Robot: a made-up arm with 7 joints. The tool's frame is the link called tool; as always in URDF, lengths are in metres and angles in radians. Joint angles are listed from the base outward. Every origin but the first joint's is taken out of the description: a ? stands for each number. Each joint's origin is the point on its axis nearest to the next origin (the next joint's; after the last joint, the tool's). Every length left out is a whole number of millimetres.
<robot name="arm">
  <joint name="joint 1" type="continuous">
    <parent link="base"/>
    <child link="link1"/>
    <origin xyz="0 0.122 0" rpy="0 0 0"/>
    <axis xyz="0 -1 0"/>
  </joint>
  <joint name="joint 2" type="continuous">
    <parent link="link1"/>
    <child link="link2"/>
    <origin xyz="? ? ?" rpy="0 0 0"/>
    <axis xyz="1 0 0"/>
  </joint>
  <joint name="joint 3" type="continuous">
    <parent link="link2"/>
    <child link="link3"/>
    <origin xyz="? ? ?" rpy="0 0 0"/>
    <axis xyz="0 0 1"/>
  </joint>
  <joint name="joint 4" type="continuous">
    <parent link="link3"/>
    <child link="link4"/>
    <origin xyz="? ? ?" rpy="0 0 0"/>
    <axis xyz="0 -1 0"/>
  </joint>
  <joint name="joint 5" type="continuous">
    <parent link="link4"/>
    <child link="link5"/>
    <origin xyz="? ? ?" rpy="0 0 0"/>
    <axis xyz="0 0 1"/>
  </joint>
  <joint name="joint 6" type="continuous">
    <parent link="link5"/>
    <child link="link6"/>
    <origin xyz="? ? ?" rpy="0 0 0"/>
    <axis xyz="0 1 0"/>
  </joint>
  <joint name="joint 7" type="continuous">
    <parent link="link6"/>
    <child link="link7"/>
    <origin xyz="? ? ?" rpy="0 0 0"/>
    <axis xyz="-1 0 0"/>
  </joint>
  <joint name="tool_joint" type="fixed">
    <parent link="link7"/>
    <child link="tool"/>
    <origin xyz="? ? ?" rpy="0 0 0"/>
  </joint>
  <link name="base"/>
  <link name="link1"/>
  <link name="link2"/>
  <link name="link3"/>
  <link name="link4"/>
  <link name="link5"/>
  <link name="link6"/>
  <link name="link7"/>
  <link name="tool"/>
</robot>
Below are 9 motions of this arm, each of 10 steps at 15 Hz.
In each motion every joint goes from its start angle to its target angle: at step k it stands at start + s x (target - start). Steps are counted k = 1, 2, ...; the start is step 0. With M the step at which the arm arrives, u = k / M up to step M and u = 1 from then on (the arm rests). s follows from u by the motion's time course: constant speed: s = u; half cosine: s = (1 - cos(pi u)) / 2; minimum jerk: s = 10 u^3 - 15 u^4 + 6 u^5.
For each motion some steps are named. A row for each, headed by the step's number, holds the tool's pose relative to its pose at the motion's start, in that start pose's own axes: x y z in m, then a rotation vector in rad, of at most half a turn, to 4 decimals.
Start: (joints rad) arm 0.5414 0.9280 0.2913 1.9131 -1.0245 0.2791 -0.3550
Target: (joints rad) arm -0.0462 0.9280 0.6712 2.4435 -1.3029 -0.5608 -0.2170
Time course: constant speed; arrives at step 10
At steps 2, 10:
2: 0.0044 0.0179 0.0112 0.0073 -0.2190 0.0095
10: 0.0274 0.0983 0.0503 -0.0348 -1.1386 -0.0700

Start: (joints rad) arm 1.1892 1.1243 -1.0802 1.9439 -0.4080 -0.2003 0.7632
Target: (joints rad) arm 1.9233 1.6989 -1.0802 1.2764 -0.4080 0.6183 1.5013
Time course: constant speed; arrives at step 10
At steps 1, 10:
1: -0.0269 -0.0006 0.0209 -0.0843 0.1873 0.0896
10: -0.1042 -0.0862 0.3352 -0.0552 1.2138 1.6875

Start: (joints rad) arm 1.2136 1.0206 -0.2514 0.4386 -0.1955 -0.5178 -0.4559
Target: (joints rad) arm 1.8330 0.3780 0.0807 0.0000 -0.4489 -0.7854 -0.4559
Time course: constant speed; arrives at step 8
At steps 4, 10:
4: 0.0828 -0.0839 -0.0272 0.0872 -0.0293 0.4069
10: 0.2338 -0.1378 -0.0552 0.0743 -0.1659 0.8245

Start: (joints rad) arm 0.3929 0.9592 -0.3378 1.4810 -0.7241 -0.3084 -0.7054
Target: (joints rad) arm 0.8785 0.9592 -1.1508 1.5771 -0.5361 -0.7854 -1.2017
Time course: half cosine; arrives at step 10
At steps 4, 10:
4: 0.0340 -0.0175 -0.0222 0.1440 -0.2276 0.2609
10: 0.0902 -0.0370 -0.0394 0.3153 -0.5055 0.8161

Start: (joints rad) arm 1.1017 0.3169 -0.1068 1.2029 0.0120 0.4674 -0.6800
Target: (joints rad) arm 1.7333 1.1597 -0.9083 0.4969 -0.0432 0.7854 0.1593
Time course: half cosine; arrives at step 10
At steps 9, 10:
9: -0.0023 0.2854 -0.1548 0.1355 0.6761 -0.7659
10: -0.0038 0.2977 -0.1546 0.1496 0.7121 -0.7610

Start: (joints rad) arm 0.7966 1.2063 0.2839 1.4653 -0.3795 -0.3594 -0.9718
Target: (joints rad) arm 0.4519 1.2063 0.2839 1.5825 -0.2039 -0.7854 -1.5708
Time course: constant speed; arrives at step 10
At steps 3, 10:
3: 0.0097 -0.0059 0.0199 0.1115 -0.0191 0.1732
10: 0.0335 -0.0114 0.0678 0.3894 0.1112 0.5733

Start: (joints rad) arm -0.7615 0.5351 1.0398 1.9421 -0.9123 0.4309 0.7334
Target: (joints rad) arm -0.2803 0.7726 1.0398 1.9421 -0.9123 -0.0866 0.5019
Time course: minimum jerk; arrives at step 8
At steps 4, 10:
4: 0.0232 0.0525 0.0028 0.3495 -0.2778 -0.0539
10: 0.0313 0.1068 0.0203 0.7344 -0.4940 -0.1251

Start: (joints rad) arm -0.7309 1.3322 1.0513 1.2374 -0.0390 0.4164 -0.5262
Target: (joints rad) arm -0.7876 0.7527 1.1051 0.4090 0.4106 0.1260 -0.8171
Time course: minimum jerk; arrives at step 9
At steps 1, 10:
1: -0.0044 -0.0013 0.0002 -0.0014 0.0138 -0.0002
10: -0.3423 -0.0084 0.2340 0.1743 1.2047 -0.2477

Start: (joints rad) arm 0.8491 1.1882 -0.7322 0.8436 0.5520 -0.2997 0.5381
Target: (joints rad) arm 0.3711 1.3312 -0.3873 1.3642 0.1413 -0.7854 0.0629
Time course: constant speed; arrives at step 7
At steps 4, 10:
4: 0.0244 -0.0281 0.0069 0.0438 -0.3032 -0.3491
10: 0.0511 -0.0505 0.0137 0.0232 -0.6158 -0.5362

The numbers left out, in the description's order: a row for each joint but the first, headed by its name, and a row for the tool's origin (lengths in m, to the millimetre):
joint 2: 0 0 0
joint 3: 0 0 -0.237
joint 4: 0 0 0
joint 5: 0 0 -0.249
joint 6: 0 0 0
joint 7: 0 0 0
tool: 0 0 0

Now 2 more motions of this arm.
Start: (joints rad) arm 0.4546 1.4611 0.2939 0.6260 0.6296 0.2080 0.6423
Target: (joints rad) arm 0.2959 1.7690 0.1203 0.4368 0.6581 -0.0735 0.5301
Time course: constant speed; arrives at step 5
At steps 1, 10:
1: 0.0085 0.0122 0.0090 0.0599 0.0101 -0.0886
10: 0.0599 0.0533 0.0498 0.2798 0.0221 -0.4666

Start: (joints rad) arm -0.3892 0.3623 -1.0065 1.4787 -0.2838 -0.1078 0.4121
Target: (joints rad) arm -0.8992 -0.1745 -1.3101 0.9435 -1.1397 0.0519 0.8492
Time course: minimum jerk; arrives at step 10
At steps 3, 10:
3: 0.0041 -0.0440 -0.0259 -0.1771 0.0521 -0.0061
10: 0.1277 -0.2480 -0.1057 -1.0107 0.1510 -0.2627

